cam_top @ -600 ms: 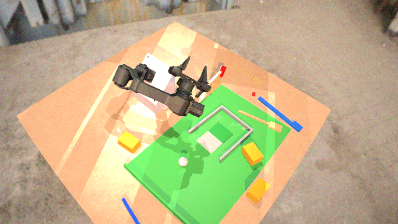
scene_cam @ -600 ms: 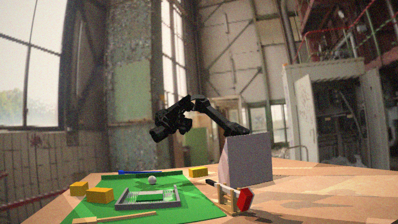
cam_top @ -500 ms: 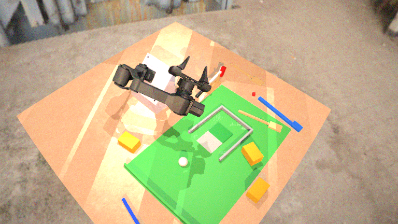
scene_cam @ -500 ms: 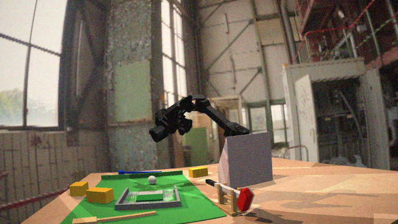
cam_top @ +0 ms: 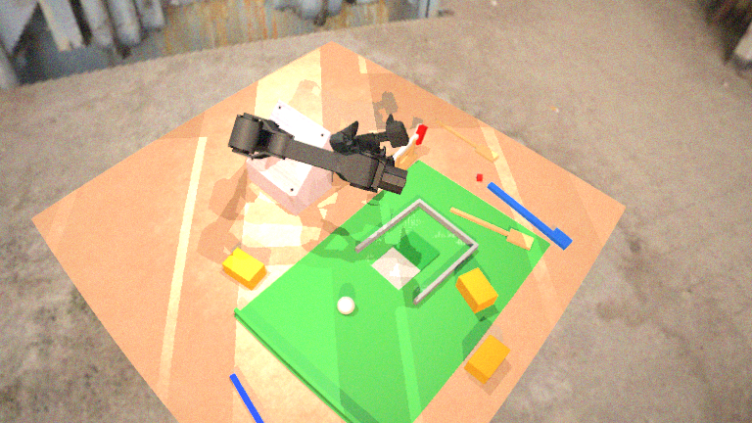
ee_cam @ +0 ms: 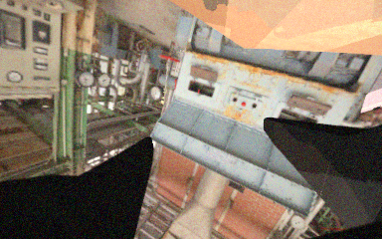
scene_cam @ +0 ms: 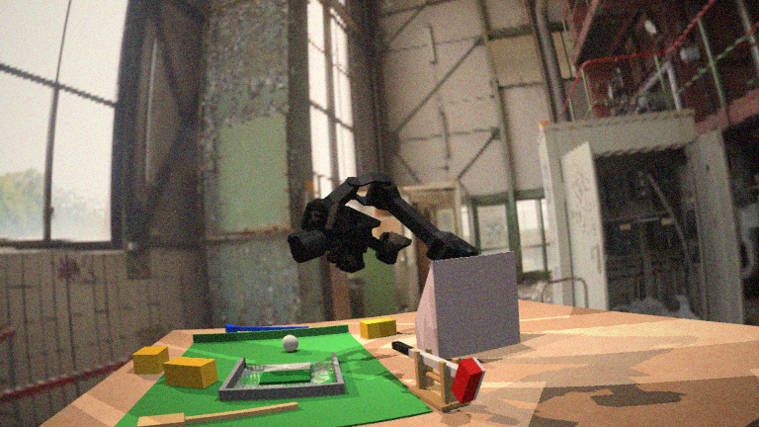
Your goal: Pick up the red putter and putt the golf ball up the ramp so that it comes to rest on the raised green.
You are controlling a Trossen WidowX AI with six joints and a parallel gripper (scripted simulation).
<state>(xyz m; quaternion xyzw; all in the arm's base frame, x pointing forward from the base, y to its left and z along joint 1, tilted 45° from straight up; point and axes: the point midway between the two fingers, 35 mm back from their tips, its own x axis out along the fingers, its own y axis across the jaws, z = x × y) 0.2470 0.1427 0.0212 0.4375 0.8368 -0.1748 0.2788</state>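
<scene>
My gripper tip is 1 cm short of the wooden stand, 15 cm to the right of it and 24 cm above it. Also, from my gripper tip: green mat: 25 cm ahead, 18 cm to the right, 28 cm below; white golf ball: 19 cm ahead, 34 cm to the right, 26 cm below; tiny red cube: 23 cm ahead, 25 cm to the left, 27 cm below.
</scene>
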